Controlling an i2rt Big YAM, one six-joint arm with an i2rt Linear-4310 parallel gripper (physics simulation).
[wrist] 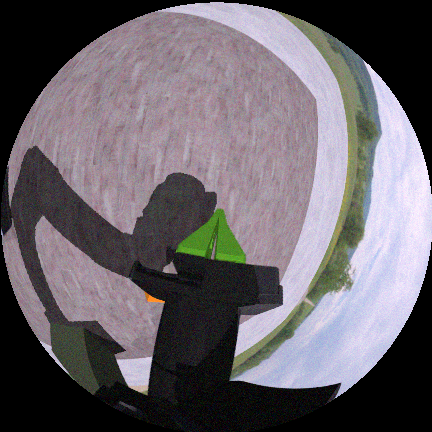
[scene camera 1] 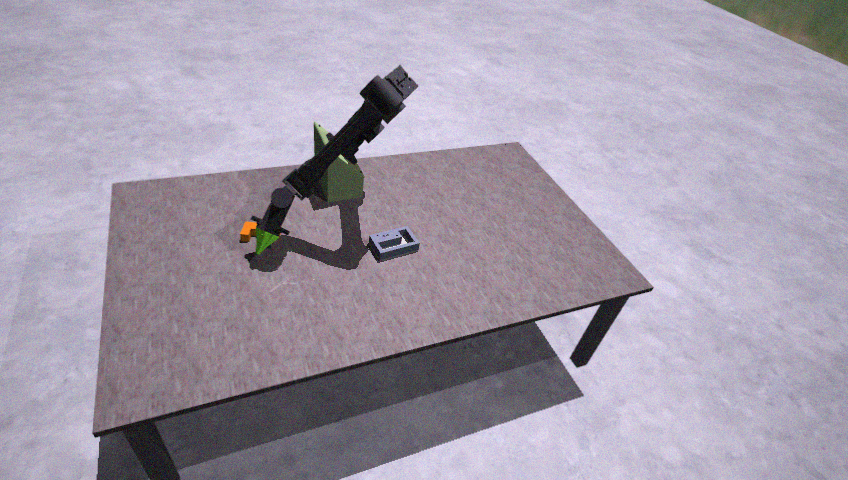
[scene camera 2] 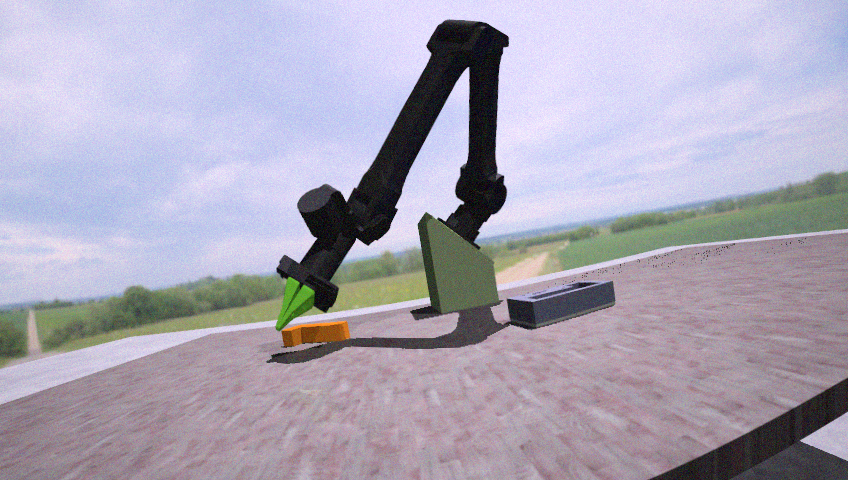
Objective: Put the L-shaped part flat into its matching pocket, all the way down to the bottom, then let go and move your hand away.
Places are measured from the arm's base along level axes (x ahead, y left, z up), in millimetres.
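Pixels of known places: gripper, fingertip midpoint: (wrist: pixel 219 212) (scene camera 1: pixel 257 254) (scene camera 2: pixel 277 329); arm's base, origin of the base link: (scene camera 2: pixel 453 239).
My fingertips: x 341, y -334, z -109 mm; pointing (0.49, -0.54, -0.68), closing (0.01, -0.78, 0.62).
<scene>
Ahead of a thing's pixels: the offset from my fingertips to its middle. Level surfaces: height alone.
The orange L-shaped part {26 mm left, 125 mm back, 32 mm down} (scene camera 1: pixel 247 229) (scene camera 2: pixel 321 332) (wrist: pixel 155 298) lies flat on the table. In the wrist view a small corner of it shows beside the dark gripper body. My gripper (scene camera 1: pixel 259 253) (scene camera 2: pixel 279 327) (wrist: pixel 219 212) is shut, its green fingertips together with nothing between them. In scene camera 1 the fingers are low, beside the part and partly in front of it; in scene camera 2 the tips are near its left end, slightly above it. Whether they touch it I cannot tell. The grey-blue pocket block {425 mm left, 19 mm ahead, 28 mm down} (scene camera 1: pixel 383 252) (scene camera 2: pixel 559 308) stands apart, with an open recess in its top.
The wooden table {47 mm down} (scene camera 1: pixel 476 237) (scene camera 2: pixel 476 404) (wrist: pixel 150 90) carries everything. The olive green arm base (scene camera 1: pixel 345 181) (scene camera 2: pixel 461 273) (wrist: pixel 70 350) stands behind, between the part and the block. The arm's shadow runs across the table near the part. The table's edge shows at the right in the wrist view.
</scene>
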